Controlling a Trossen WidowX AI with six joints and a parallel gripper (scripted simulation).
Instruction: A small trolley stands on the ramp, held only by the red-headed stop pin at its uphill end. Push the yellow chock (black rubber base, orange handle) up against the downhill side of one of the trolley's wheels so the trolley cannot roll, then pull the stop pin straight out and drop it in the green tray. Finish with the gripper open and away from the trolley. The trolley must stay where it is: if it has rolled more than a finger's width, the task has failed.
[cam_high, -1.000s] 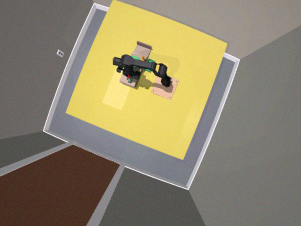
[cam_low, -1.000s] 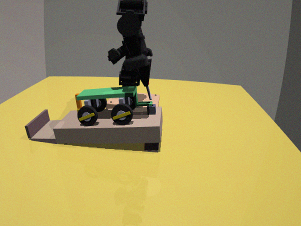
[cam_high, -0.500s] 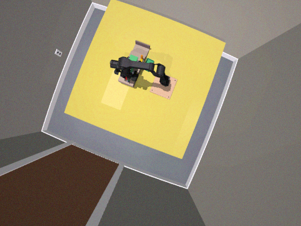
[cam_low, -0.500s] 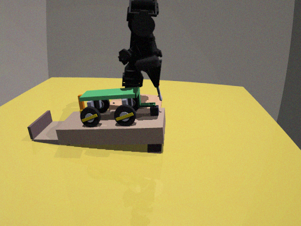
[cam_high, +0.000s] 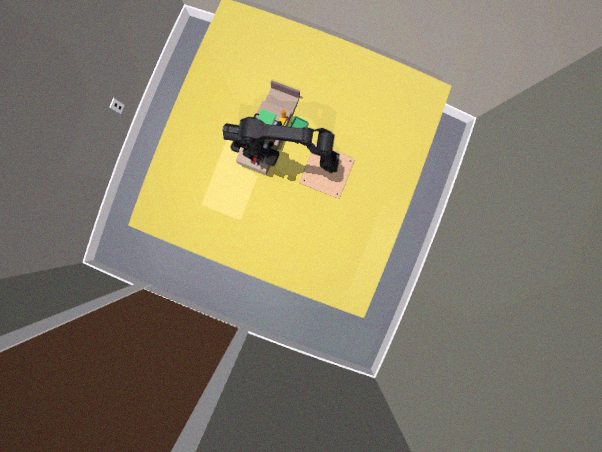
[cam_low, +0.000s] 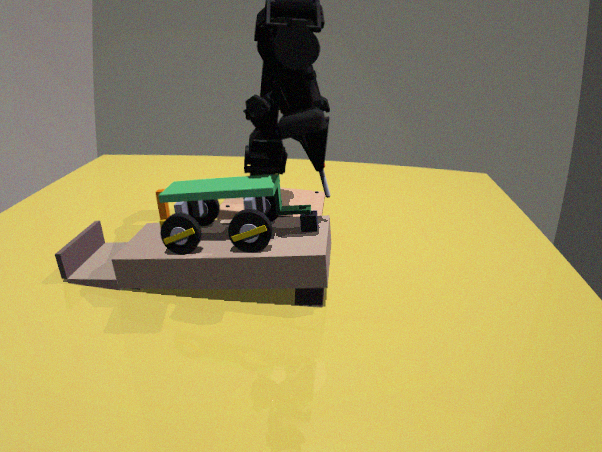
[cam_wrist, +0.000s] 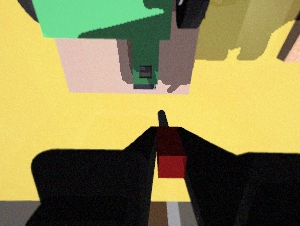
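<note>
Now: the green tray 25 cm to the right of my gripper tip, 18 cm below it and 5 cm behind it. Also, from my gripper tip: green-decked trolley: 13 cm to the right, 6 cm below, 5 cm ahead; red-headed stop pin: right at my gripper tip; support leg: 16 cm below, 4 cm ahead.
</note>
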